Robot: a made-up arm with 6 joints.
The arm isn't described. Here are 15 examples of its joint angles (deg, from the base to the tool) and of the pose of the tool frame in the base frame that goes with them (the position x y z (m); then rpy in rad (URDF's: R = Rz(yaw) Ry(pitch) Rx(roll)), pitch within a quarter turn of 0, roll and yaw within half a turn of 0).
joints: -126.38 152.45 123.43 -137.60 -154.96 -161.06
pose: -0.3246 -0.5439 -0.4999 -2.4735 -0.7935 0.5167
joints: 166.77 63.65 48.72 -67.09 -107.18 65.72
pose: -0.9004 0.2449 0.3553 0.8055 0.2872 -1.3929
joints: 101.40 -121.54 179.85 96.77 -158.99 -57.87
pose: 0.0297 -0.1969 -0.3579 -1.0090 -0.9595 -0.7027
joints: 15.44 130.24 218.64 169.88 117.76 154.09
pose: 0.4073 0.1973 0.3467 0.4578 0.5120 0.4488
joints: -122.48 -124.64 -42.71 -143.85 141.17 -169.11
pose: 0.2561 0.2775 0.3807 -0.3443 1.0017 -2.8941
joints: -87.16 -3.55 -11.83 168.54 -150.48 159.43
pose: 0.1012 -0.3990 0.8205 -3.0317 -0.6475 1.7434
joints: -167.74 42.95 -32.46 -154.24 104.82 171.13
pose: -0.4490 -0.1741 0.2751 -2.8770 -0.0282 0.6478
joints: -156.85 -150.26 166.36 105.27 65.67 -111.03
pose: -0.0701 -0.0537 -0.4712 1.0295 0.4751 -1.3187
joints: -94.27 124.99 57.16 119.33 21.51 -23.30
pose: -0.0126 -0.7149 -0.4350 -0.6930 1.1926 -0.5986
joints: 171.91 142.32 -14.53 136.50 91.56 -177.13
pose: 0.0170 -0.0632 -0.4071 -2.1556 -0.7443 -1.3507
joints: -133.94 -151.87 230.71 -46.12 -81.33 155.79
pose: -0.1488 -0.0715 -0.1193 -1.7692 0.6124 -1.2809
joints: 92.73 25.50 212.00 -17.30 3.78 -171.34
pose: 0.0882 -0.1857 0.7864 0.1537 0.1764 -1.5032
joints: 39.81 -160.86 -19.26 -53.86 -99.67 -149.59
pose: -0.3504 -0.3557 0.0565 1.8686 -0.3589 1.7114
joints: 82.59 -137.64 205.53 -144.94 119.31 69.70
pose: -0.0655 0.0231 -0.3236 -0.5036 0.5722 -1.0619
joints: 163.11 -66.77 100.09 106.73 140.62 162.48
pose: 0.9375 -0.3096 0.5372 -0.8958 -0.0021 -2.7833
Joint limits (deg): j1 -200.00..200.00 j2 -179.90..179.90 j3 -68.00..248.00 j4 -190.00..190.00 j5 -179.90..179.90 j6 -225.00..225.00
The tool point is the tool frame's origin. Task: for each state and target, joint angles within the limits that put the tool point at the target. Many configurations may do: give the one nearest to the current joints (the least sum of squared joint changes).
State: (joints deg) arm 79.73 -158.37 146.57 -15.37 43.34 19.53
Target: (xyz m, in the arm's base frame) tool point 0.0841 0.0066 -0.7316
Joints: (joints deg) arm 74.48 -173.51 112.08 -17.25 43.34 19.53
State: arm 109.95 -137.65 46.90 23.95 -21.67 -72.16
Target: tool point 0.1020 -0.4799 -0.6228
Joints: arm 93.80 -155.27 76.18 32.54 -21.67 -72.16
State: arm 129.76 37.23 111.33 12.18 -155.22 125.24
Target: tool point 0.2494 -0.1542 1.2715
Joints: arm 132.28 -14.35 91.16 13.32 -155.22 125.24
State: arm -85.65 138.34 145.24 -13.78 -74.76 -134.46
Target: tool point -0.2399 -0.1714 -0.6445
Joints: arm -128.57 179.77 131.75 -13.45 -74.76 -134.46
